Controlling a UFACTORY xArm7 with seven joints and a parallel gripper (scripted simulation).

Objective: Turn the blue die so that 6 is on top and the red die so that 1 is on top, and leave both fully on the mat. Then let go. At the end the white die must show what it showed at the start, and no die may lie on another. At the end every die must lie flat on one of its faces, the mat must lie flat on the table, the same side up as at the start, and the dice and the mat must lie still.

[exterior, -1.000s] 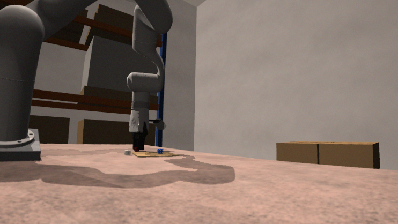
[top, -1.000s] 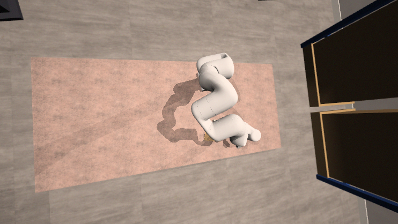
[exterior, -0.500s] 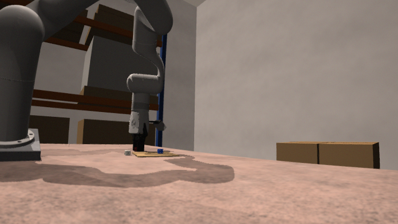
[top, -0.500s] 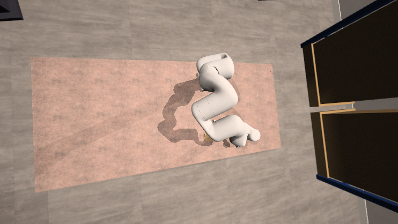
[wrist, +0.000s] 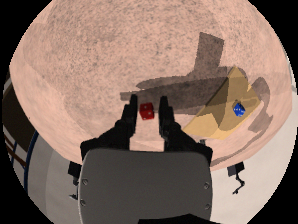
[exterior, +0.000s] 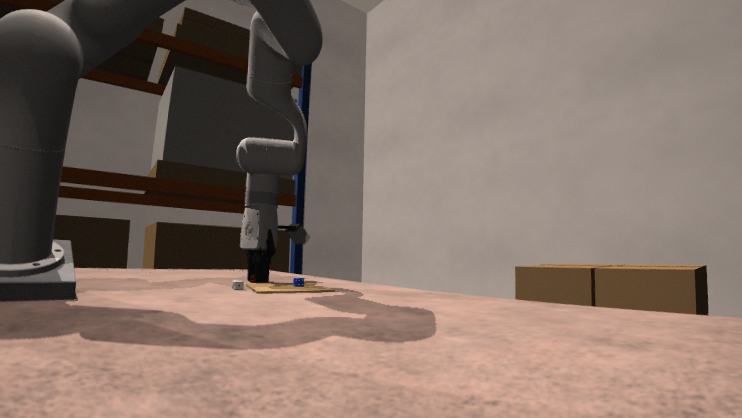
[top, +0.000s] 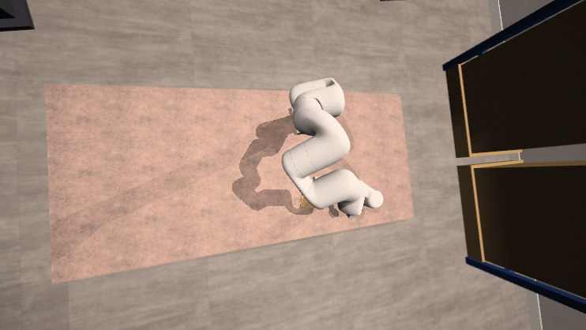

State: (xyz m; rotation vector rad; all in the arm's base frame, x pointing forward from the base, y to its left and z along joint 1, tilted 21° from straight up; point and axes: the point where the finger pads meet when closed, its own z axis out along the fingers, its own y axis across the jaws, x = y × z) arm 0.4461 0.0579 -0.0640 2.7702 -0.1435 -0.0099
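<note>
My gripper is now 1 cm past the red die and 1 cm above it. The rest, counted from my hand: tan mat (15 cm to the right, 3 cm behind, 2 cm below); then blue die (15 cm to the right, 1 cm below); then white die (12 cm behind, 11 cm to the right, 1 cm below).
</note>
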